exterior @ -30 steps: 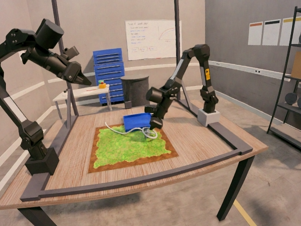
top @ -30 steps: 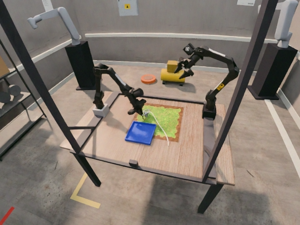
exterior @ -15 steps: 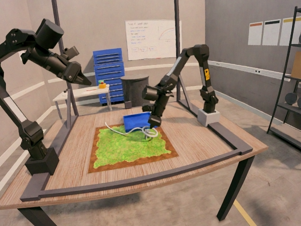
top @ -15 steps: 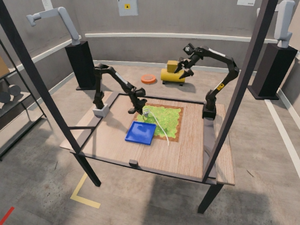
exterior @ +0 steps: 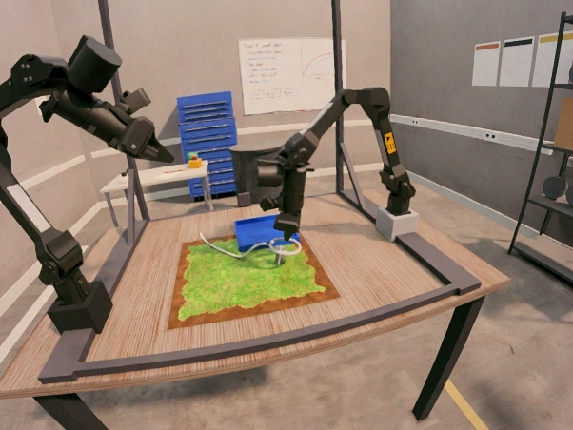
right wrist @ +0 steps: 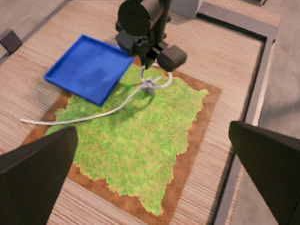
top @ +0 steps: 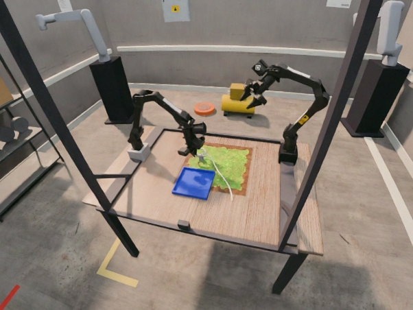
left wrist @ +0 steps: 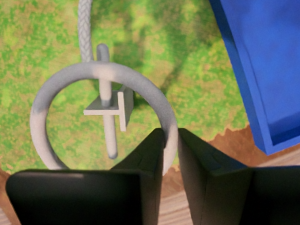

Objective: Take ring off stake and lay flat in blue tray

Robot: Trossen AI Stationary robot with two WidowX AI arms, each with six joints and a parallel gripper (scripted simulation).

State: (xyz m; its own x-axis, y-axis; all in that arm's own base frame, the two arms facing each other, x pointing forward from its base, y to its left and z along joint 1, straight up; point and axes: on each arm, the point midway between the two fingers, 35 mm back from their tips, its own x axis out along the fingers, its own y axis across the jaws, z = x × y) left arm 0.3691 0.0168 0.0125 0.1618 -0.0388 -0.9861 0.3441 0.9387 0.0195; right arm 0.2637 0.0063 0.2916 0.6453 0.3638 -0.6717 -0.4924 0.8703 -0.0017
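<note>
Right now my left hand is 3 cm short of the white ring, 2 cm to the left of it and 3 cm above it. The rest, counted from my left hand: grey stake (2 cm ahead, 4 cm to the right, 6 cm below); then blue tray (17 cm behind, 2 cm to the right, 8 cm below); then green mat (1 cm behind, 13 cm to the right, 10 cm below).
</note>
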